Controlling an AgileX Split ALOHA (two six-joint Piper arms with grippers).
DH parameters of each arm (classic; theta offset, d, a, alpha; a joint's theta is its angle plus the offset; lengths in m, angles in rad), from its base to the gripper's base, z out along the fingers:
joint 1: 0 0.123 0 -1.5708
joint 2: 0.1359 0 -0.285 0
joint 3: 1.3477 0 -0.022 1.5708
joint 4: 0 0.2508 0 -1.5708
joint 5: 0 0 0.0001 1.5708
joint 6: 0 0.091 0 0
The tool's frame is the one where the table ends.
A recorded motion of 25 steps. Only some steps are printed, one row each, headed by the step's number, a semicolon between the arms.
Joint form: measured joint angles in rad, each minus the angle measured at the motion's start. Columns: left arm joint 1, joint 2, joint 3, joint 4, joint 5, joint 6; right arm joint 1, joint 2, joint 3, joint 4, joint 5, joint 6.
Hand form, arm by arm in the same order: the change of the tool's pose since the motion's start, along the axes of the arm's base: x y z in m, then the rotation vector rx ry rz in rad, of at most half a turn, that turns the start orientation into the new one. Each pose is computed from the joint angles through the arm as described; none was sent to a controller.
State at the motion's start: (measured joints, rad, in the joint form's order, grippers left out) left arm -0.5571 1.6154 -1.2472 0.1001 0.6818 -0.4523; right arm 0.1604 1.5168 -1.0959 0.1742 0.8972 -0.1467
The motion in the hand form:
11: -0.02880 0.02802 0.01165 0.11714 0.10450 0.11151; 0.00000 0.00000 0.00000 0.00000 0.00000 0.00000
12: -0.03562 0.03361 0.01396 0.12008 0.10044 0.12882; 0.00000 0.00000 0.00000 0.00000 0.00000 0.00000
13: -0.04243 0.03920 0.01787 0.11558 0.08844 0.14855; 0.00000 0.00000 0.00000 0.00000 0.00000 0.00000
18: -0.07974 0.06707 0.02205 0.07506 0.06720 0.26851; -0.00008 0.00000 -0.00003 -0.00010 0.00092 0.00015
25: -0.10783 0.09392 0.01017 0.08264 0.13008 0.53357; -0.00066 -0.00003 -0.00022 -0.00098 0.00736 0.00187
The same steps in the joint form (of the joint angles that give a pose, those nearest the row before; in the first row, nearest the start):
11: 0.0000 -0.1019 0.0442 0.1006 0.2241 -0.1211; 0.0000 0.0000 0.0000 0.0000 0.0000 0.0000
12: 0.0000 -0.1331 0.0690 0.1156 0.2321 -0.1420; 0.0000 0.0000 0.0000 0.0000 0.0000 0.0000
13: 0.0000 -0.1676 0.0914 0.1311 0.2359 -0.1664; 0.0000 0.0000 0.0000 0.0000 0.0000 0.0000
18: 0.0000 -0.3376 0.2369 0.1849 0.2470 -0.3127; 0.0000 0.0000 0.0000 0.0000 0.0009 0.0000
25: 0.0000 -0.4344 0.3494 0.2692 0.3642 -0.5922; 0.0000 0.0000 0.0000 0.0000 0.0076 -0.0007

